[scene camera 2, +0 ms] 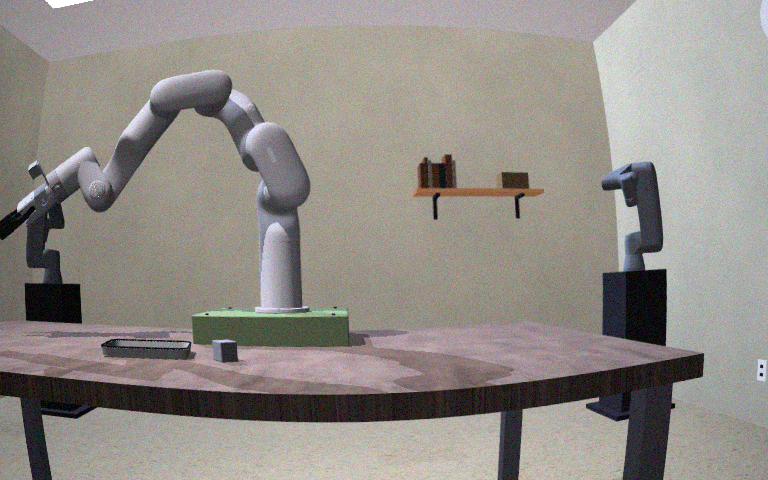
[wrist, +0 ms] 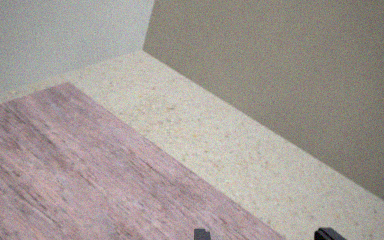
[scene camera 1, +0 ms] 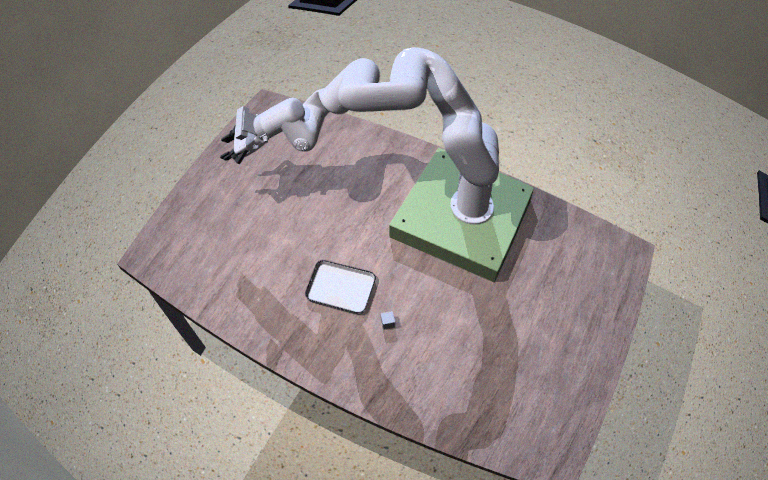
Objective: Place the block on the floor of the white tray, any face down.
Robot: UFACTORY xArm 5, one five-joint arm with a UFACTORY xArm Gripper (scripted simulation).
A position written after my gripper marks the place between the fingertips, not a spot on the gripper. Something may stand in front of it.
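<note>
My gripper [scene camera 1: 223, 149]. White tray [scene camera 1: 346, 288]; in the wrist view the tray is out of frame.
</note>
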